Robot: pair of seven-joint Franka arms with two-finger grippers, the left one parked.
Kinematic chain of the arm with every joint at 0, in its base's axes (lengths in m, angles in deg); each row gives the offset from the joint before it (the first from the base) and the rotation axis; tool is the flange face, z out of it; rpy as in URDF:
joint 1: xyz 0 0 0.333 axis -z
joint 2: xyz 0 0 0 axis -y
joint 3: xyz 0 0 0.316 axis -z
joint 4: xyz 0.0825 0 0 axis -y
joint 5: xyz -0.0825 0 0.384 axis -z
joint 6: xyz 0 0 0 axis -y
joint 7: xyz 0.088 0 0 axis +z
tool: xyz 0 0 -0.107 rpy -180 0 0
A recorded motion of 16 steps. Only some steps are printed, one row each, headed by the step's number.
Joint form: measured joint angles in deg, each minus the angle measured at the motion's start. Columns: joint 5, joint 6, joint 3, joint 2, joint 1, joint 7, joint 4.
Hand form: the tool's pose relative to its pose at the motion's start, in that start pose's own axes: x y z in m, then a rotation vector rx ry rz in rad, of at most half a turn. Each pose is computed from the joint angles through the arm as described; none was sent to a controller.
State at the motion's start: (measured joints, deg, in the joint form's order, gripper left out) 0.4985 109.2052 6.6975 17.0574 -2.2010 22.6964 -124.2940
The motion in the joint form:
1: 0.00 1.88 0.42 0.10 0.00 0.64 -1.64
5: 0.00 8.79 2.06 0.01 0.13 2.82 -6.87
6: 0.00 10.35 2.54 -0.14 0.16 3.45 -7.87
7: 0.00 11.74 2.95 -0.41 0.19 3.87 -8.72
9: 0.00 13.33 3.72 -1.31 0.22 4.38 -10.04
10: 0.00 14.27 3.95 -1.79 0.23 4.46 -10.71
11: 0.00 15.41 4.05 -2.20 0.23 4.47 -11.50
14: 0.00 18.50 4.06 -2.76 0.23 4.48 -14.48
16: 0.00 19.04 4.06 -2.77 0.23 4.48 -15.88
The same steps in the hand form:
1: -0.0027 0.0027 0.0100 -0.0003 0.0063 -0.0044
5: -0.0120 0.0145 0.0434 -0.0054 0.0343 -0.0130
6: -0.0142 0.0181 0.0504 -0.0071 0.0414 -0.0154
7: -0.0158 0.0213 0.0574 -0.0085 0.0460 -0.0152
9: -0.0191 0.0267 0.0730 -0.0033 0.0365 -0.0102
10: -0.0202 0.0283 0.0808 -0.0022 0.0330 -0.0074
11: -0.0210 0.0286 0.0886 -0.0025 0.0318 -0.0057
14: -0.0270 0.0251 0.1118 -0.0003 0.0243 -0.0058
16: -0.0320 0.0224 0.1219 0.0067 0.0108 -0.0061

